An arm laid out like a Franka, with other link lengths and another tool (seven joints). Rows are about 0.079 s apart.
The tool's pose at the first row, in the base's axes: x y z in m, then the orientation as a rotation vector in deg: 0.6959 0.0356 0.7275 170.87 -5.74 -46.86
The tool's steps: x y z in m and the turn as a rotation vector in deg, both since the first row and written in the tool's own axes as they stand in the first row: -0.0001 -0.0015 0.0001 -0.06 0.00 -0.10; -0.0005 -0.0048 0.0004 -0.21 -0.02 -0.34; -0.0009 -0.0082 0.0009 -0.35 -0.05 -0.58; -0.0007 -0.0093 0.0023 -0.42 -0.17 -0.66; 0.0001 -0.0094 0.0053 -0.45 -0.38 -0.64; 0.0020 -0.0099 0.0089 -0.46 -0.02 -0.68; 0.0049 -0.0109 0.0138 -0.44 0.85 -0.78; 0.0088 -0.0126 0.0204 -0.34 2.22 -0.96; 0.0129 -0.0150 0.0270 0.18 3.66 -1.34
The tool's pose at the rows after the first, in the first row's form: 0.6958 0.0371 0.7274 170.84 -5.57 -46.86; 0.6955 0.0404 0.7271 170.77 -5.14 -46.88; 0.6951 0.0438 0.7267 170.69 -4.73 -46.93; 0.6946 0.0449 0.7253 170.61 -4.58 -47.10; 0.6937 0.0448 0.7223 170.49 -4.61 -47.41; 0.6936 0.0451 0.7182 170.63 -4.53 -46.87; 0.6936 0.0457 0.7125 171.00 -4.36 -45.58; 0.6937 0.0469 0.7047 171.64 -4.08 -43.56; 0.6939 0.0488 0.6968 172.73 -3.69 -41.51
